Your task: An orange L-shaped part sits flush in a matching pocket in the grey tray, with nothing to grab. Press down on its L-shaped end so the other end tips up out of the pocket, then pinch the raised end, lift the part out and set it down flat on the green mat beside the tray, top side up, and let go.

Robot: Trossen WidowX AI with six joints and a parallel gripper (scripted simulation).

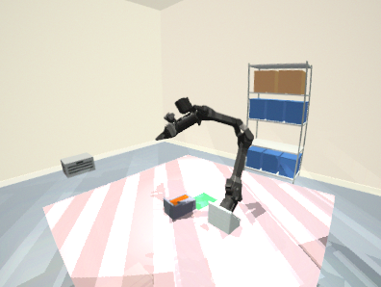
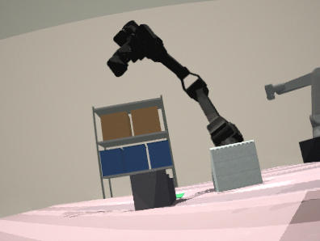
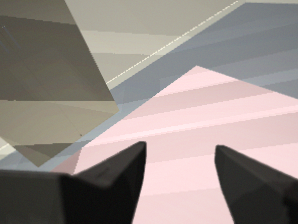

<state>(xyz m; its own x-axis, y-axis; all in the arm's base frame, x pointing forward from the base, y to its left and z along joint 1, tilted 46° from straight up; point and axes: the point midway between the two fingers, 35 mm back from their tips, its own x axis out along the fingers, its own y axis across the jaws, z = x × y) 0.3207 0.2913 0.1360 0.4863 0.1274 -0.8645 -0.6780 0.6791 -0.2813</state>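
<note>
Right now my gripper tip is 5 cm past the orange L-shaped part, 8 cm to the left of it and 36 cm above it. From my gripper tip the other things lie so: green mat: 8 cm behind, 24 cm to the right, 42 cm below.
</note>
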